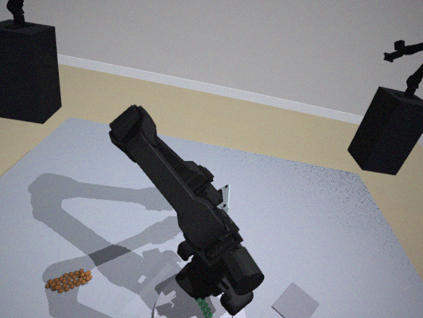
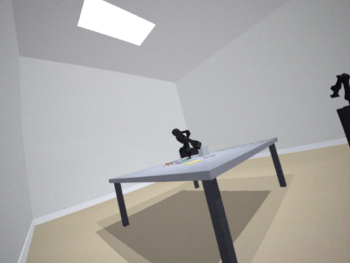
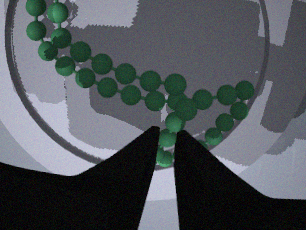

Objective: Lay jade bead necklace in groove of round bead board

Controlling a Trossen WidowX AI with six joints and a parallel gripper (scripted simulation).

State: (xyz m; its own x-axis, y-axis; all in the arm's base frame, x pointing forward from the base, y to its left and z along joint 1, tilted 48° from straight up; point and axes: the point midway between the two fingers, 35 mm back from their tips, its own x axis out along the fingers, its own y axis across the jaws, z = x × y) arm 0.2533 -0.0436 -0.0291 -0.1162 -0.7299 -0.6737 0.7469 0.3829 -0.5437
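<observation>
The round bead board lies 50 mm ahead of my gripper tip, 10 mm to the right of it and 10 mm below it. The rest, counted from my gripper tip: yellow strip 240 mm ahead, 210 mm to the left, 10 mm below; then flat grey square 220 mm to the left, 10 mm below.
</observation>
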